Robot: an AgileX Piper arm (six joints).
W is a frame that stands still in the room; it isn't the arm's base.
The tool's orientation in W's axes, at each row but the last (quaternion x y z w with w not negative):
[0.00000, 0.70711, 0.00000, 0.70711]
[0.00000, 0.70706, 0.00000, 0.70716]
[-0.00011, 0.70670, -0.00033, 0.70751]
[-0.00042, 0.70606, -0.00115, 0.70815]
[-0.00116, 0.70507, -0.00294, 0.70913]
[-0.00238, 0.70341, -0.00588, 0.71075]
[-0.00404, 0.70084, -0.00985, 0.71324]
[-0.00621, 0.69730, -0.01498, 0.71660]
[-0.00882, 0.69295, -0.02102, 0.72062]
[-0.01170, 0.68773, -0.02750, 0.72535]
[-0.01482, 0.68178, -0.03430, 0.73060]
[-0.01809, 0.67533, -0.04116, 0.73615]
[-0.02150, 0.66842, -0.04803, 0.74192]
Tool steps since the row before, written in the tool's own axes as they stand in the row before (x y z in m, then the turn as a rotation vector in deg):
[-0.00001, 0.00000, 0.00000, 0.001, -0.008, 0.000]
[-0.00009, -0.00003, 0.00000, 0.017, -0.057, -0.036]
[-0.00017, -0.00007, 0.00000, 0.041, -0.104, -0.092]
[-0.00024, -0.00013, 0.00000, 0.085, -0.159, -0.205]
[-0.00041, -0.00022, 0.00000, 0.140, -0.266, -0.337]
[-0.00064, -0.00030, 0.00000, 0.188, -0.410, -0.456]
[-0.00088, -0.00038, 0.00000, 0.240, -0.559, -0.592]
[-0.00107, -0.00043, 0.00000, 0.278, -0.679, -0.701]
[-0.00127, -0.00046, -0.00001, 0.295, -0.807, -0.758]
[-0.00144, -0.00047, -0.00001, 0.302, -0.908, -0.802]
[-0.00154, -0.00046, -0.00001, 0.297, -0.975, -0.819]
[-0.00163, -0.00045, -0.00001, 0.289, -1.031, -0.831]
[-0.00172, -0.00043, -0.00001, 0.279, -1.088, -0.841]
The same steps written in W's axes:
[0.00000, 0.00000, 0.00001, 0.000, -0.008, -0.001]
[0.00000, -0.00003, 0.00009, -0.036, -0.057, -0.017]
[0.00000, -0.00007, 0.00017, -0.092, -0.104, -0.041]
[0.00000, -0.00013, 0.00024, -0.205, -0.159, -0.085]
[0.00000, -0.00022, 0.00041, -0.337, -0.266, -0.140]
[-0.00001, -0.00029, 0.00064, -0.456, -0.410, -0.188]
[-0.00002, -0.00036, 0.00089, -0.592, -0.559, -0.239]
[-0.00003, -0.00040, 0.00108, -0.702, -0.679, -0.277]
[-0.00007, -0.00041, 0.00129, -0.760, -0.806, -0.291]
[-0.00010, -0.00039, 0.00146, -0.806, -0.907, -0.294]
[-0.00013, -0.00035, 0.00156, -0.826, -0.973, -0.286]
[-0.00016, -0.00031, 0.00165, -0.840, -1.027, -0.275]
[-0.00020, -0.00026, 0.00174, -0.854, -1.083, -0.260]

